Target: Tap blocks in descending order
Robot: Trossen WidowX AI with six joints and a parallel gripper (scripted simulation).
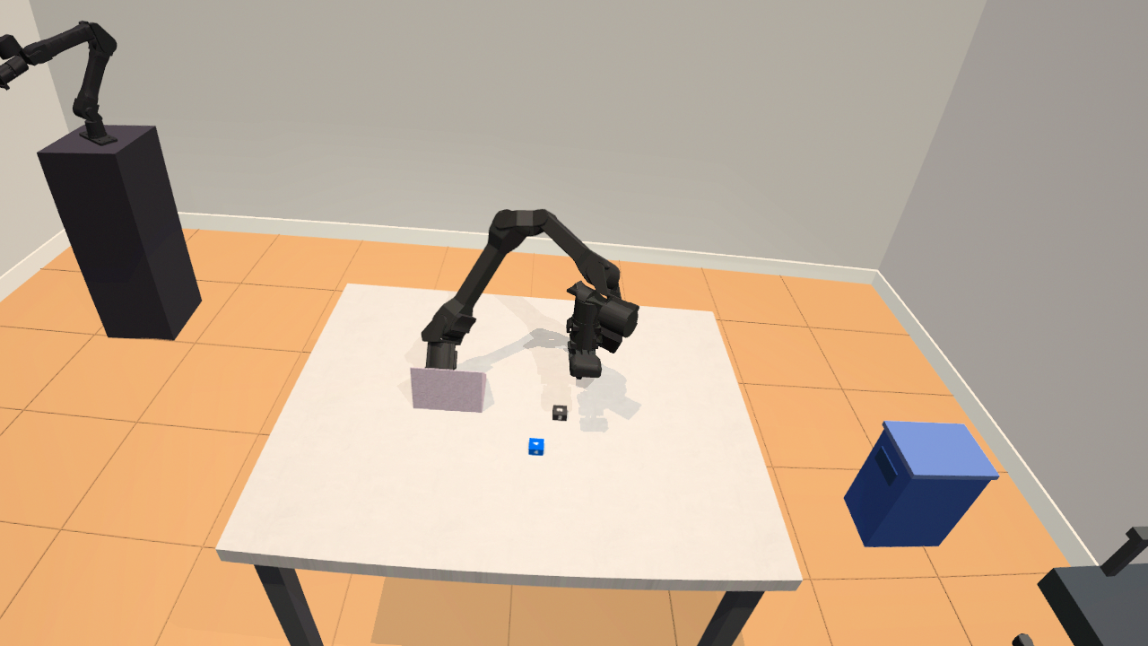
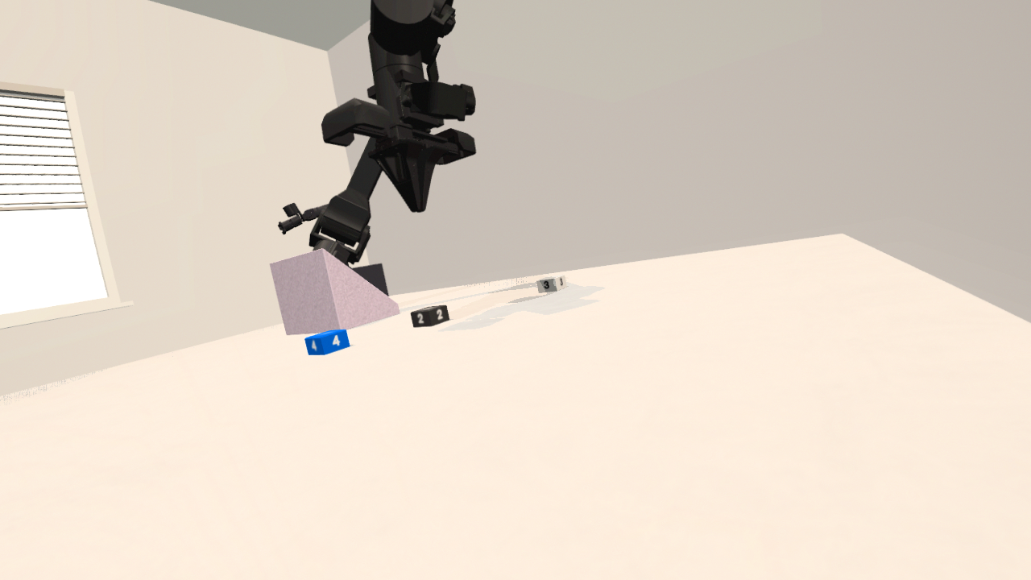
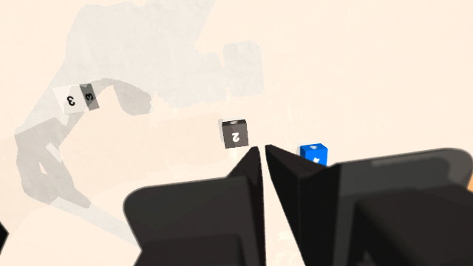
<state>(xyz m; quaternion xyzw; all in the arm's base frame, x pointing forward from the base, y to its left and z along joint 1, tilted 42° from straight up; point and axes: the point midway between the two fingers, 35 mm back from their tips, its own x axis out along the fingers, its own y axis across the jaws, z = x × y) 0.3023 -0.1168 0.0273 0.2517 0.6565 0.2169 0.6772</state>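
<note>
Right now the pale grey block marked 3 is 6 cm ahead of my gripper tip, 20 cm to the left of it and 12 cm below it. Round my gripper tip: blue block marked 4: 9 cm behind, 9 cm to the right, 12 cm below; black block marked 2: 3 cm behind, 2 cm to the left, 12 cm below.
</note>
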